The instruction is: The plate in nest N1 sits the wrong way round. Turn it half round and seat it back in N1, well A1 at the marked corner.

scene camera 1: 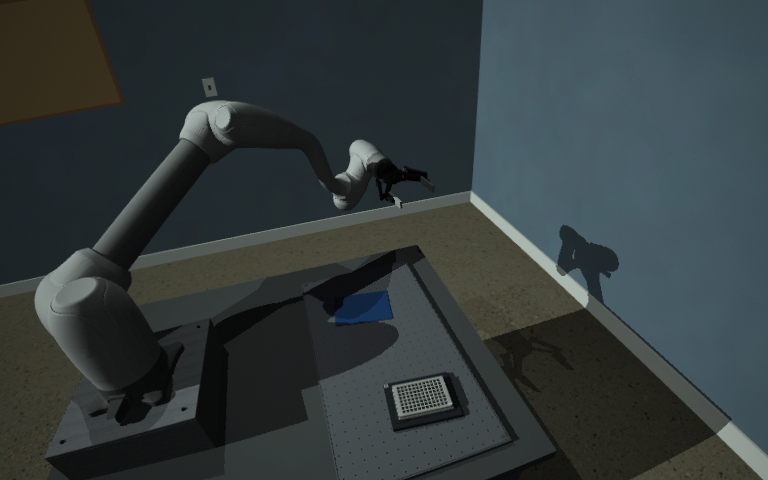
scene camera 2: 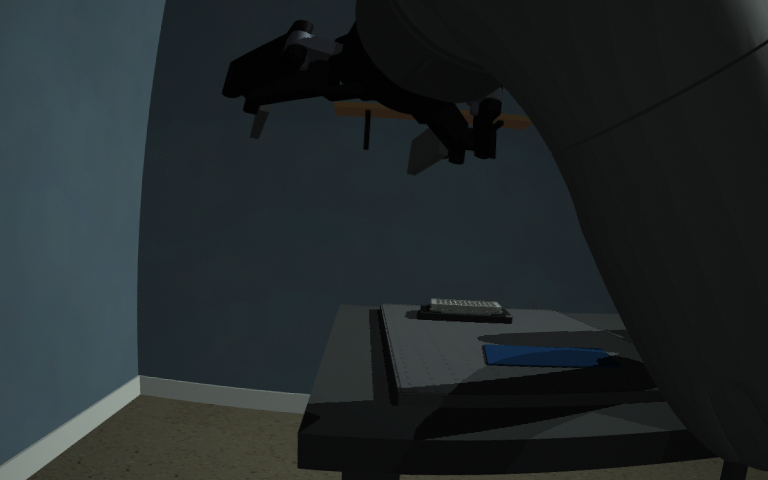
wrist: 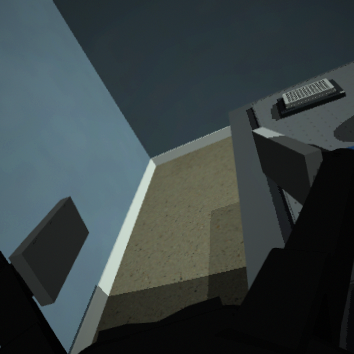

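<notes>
A white well plate (scene camera 1: pixel 421 396) (scene camera 2: pixel 465 306) (wrist: pixel 308 93) sits flat in a dark nest (scene camera 1: pixel 433 421) (scene camera 2: pixel 498 319) (wrist: pixel 320 103) on the perforated board. A small pale mark (scene camera 1: pixel 386 385) shows at one nest corner, at the far left in scene camera 1. The plate's lettering and well A1 are too small to make out. My gripper (scene camera 1: pixel 413 193) (scene camera 2: pixel 341 138) (wrist: pixel 165 183) is wide open with nothing between its fingers. It hangs high in the air, tilted, well away from the plate and towards the far side in scene camera 1.
A flat blue rectangle (scene camera 1: pixel 365 308) (scene camera 2: pixel 538 356) lies on the perforated board (scene camera 1: pixel 362 418) (scene camera 2: pixel 419 362), apart from the nest. The board rests on a grey table (scene camera 1: pixel 254 447) (scene camera 2: pixel 339 362). The arm's base stands on a block (scene camera 1: pixel 169 421). Blue walls meet in a corner beyond the table.
</notes>
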